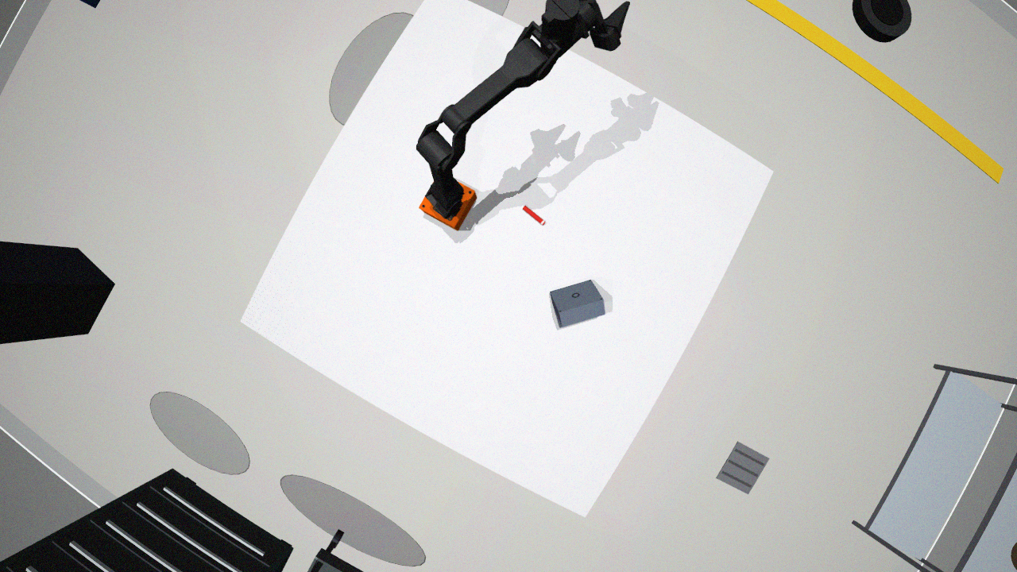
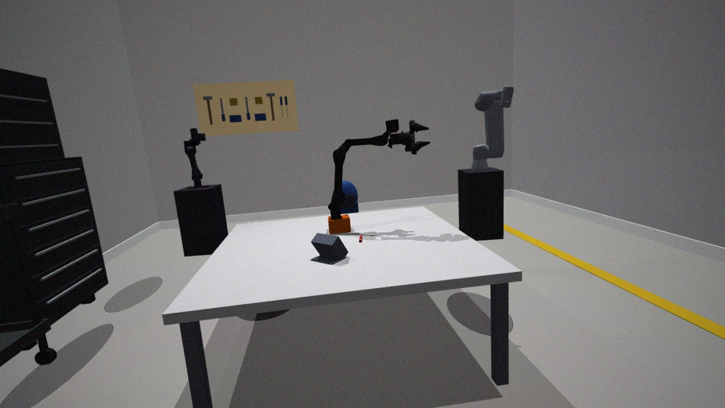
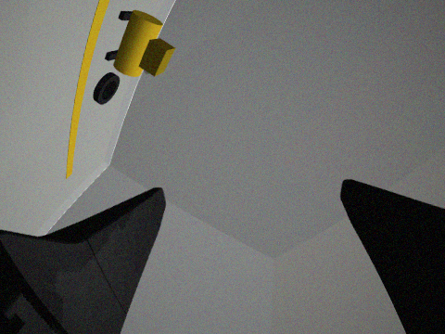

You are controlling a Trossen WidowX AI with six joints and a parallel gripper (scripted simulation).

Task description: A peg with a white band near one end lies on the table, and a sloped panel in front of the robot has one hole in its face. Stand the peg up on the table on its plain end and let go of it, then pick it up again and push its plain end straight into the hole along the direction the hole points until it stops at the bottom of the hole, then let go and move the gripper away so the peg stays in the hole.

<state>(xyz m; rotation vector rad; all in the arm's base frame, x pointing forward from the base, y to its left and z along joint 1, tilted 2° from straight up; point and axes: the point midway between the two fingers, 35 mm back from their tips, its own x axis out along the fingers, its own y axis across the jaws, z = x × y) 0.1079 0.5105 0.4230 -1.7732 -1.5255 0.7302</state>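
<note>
My gripper tip is 510 mm above the red peg, 400 mm to the left of it and 130 mm short of it. From my gripper tip the other things lie so: panel: 540 mm to the right, 460 mm below, 360 mm ahead.
</note>
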